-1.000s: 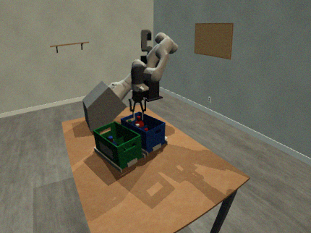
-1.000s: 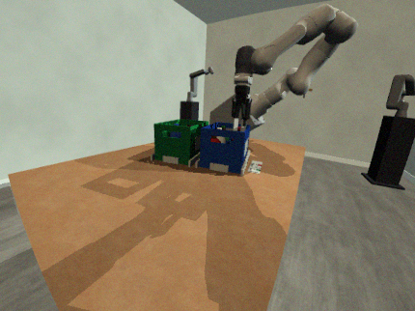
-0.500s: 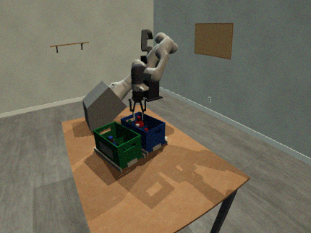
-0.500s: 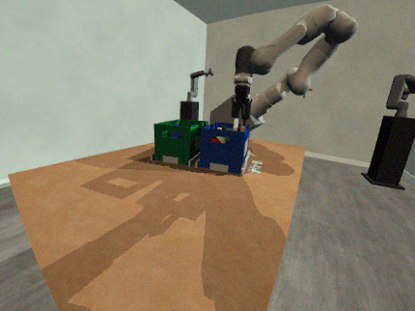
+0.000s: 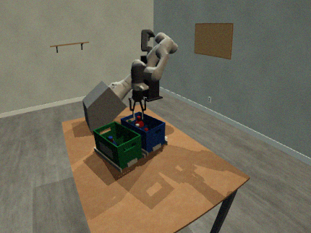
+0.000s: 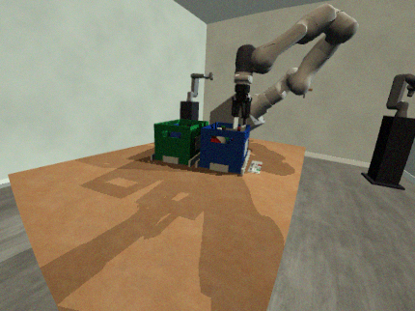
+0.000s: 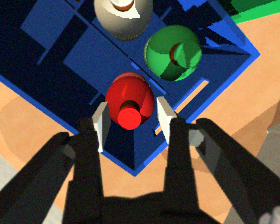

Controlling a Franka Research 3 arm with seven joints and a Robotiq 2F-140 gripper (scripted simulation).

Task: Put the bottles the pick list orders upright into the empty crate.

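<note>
My hand is 10 mm short of the green bottle, 80 mm to the left of it and 90 mm above it. The rest, counted from my hand: white bottle 100 mm ahead, 70 mm to the right, 90 mm below; then blue crate 90 mm ahead, 20 mm to the right, 90 mm below; then pick list 90 mm ahead, 120 mm to the left, 180 mm below.
</note>
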